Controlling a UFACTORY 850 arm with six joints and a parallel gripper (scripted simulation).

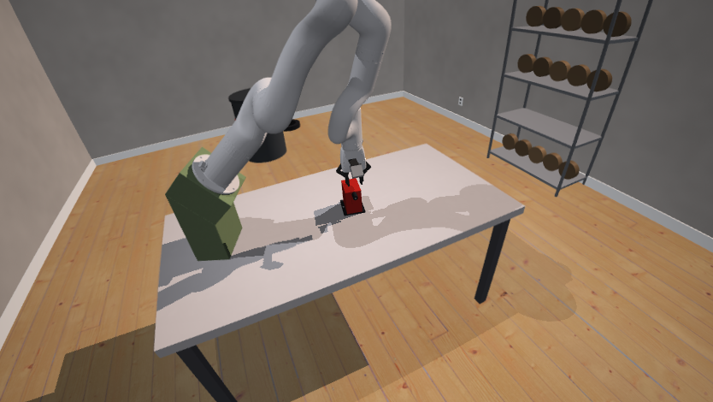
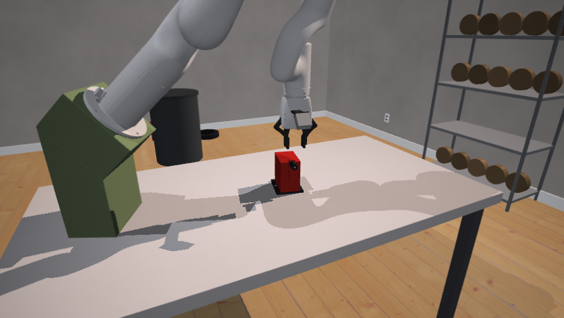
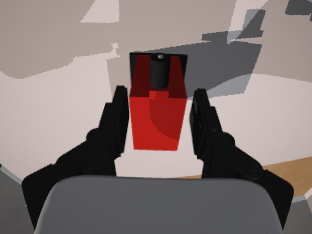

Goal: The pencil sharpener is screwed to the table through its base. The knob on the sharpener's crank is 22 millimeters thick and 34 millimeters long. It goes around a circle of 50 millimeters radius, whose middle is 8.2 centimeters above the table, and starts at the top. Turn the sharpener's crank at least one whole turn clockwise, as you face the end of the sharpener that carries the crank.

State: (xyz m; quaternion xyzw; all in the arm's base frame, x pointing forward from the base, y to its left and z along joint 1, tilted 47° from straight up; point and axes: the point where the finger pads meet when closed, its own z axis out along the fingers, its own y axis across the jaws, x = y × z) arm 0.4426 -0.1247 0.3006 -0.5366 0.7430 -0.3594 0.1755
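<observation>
Right now the black crank knob is 9 cm below my hand, 1 cm to the left of it and 1 cm ahead of it. Also, from my hand: crank 10 cm below, 2 cm to the left, 1 cm ahead.
</observation>
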